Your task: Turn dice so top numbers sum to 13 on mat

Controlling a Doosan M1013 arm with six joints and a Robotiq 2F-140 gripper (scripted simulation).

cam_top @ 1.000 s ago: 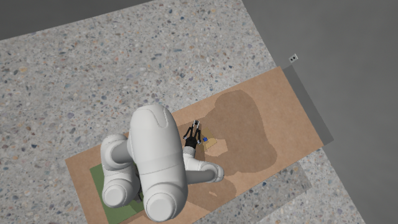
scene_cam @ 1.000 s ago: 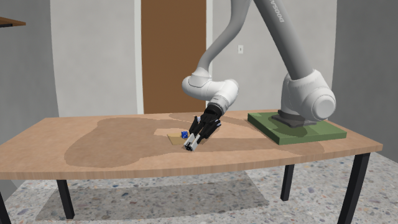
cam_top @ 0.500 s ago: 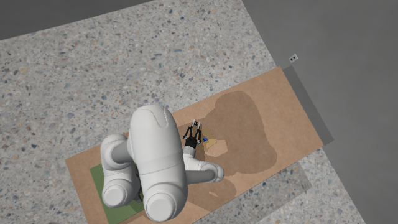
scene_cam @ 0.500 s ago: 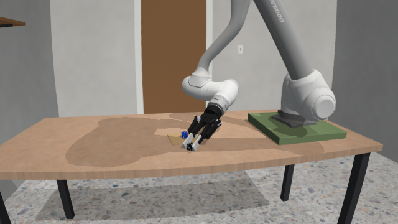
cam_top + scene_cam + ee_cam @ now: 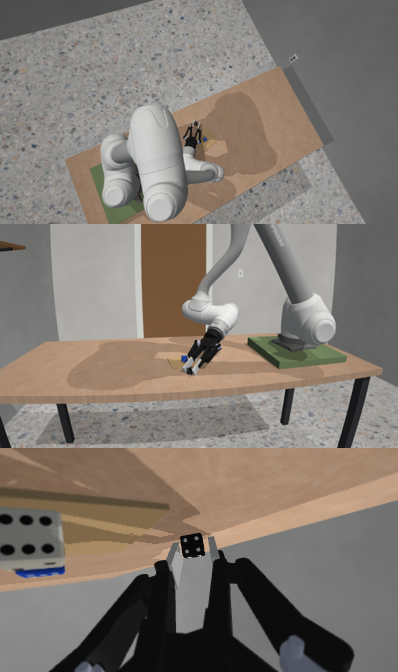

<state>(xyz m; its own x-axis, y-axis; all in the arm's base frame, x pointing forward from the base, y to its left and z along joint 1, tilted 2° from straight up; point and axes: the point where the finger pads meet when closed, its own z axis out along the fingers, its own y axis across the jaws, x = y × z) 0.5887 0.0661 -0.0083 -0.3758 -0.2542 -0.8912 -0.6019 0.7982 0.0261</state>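
The black die is 1 cm ahead of my hand, 1 cm to the left of it and 2 cm below it. Also, from my hand: white die 5 cm behind, 12 cm to the right, 1 cm below; then blue die 13 cm to the right, 1 cm below; then tan mat 13 cm to the right, 3 cm below.
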